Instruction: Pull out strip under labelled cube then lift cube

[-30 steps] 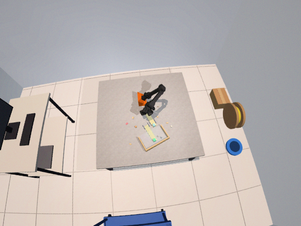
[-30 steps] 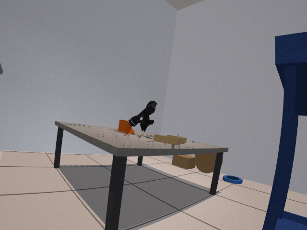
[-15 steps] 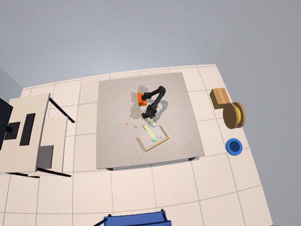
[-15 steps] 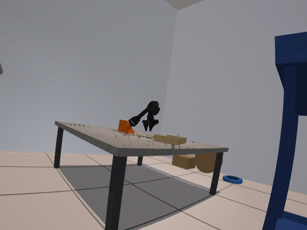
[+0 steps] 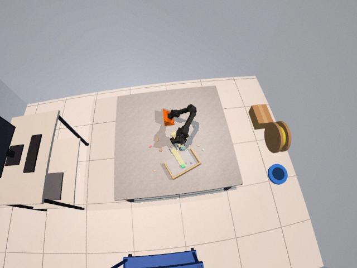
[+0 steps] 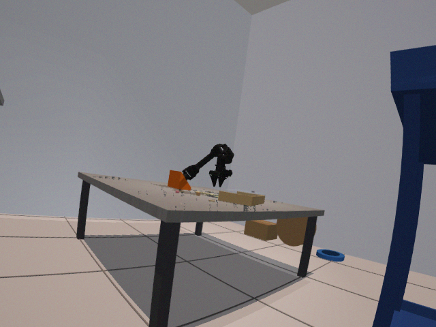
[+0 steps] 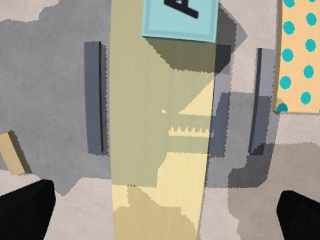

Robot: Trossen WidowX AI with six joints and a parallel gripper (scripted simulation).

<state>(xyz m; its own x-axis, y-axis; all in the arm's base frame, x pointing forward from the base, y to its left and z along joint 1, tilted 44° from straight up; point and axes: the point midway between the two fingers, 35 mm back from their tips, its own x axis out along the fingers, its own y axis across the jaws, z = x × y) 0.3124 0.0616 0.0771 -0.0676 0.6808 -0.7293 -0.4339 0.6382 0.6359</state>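
Now: the labelled cube 7 cm ahead of my gripper tip, 3 cm to the left of it and 4 cm below it. From my gripper tip the other things lie so: yellow strip (3 cm behind, 1 cm to the right, 6 cm below).
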